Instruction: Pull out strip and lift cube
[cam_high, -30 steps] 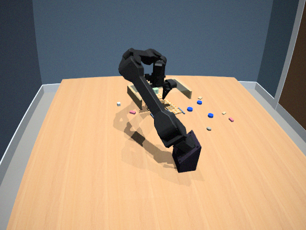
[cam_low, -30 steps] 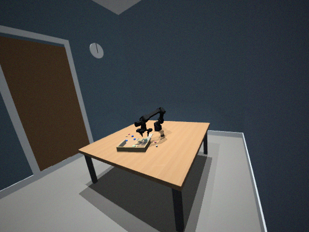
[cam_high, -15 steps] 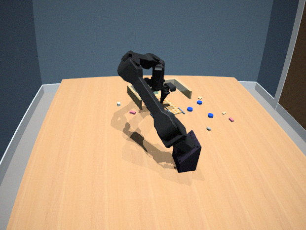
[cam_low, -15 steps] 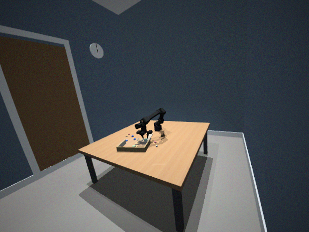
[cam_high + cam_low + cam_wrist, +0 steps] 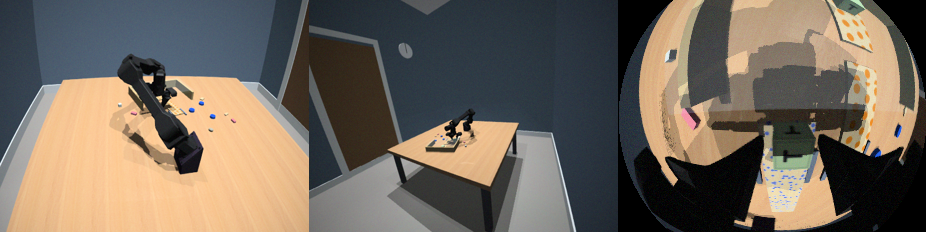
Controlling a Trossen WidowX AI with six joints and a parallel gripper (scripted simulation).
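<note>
The orange-dotted strip lies 3 cm ahead of my gripper tip, 8 cm to the right of it and 1 cm below it. From my gripper tip the other things lie so: grey piece (19 cm behind, 23 cm to the right, 1 cm below).
</note>
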